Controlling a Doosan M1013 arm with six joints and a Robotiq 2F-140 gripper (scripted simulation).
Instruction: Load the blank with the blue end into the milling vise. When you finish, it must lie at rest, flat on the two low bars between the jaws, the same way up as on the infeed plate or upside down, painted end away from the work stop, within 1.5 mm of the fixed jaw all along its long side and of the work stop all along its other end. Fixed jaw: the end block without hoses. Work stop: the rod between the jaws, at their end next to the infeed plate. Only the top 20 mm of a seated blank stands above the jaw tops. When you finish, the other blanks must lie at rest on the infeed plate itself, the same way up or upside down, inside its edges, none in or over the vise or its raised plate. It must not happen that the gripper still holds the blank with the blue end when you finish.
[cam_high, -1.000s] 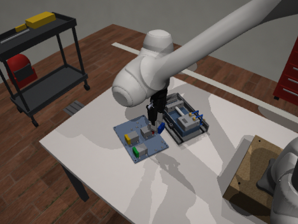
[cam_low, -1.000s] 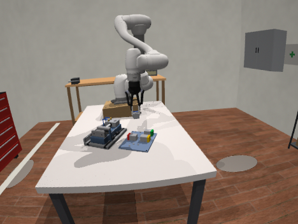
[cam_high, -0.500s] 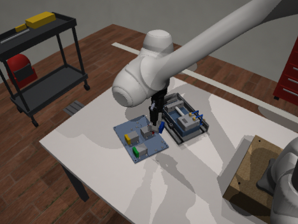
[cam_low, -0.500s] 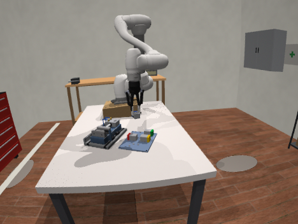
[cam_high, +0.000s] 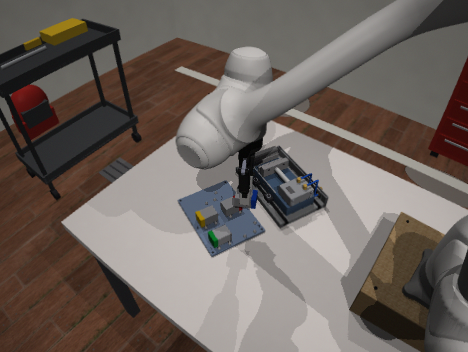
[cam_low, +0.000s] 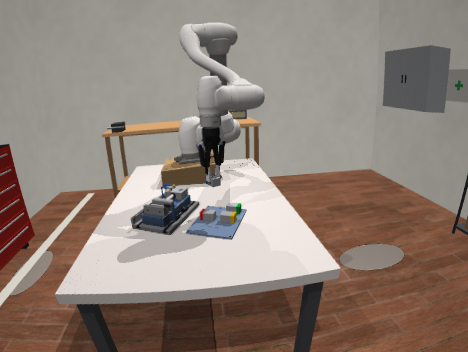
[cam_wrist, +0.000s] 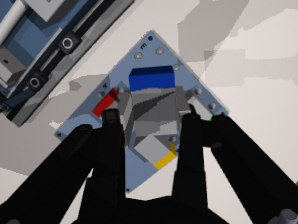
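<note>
Now: the blue-ended blank 30 mm below my hand. Also, from my hand: red-ended blank (90 mm ahead, 30 mm to the right, 160 mm below); then yellow-ended blank (110 mm ahead, 60 mm to the left, 160 mm below); then green blank (30 mm ahead, 90 mm to the left, 160 mm below).
</note>
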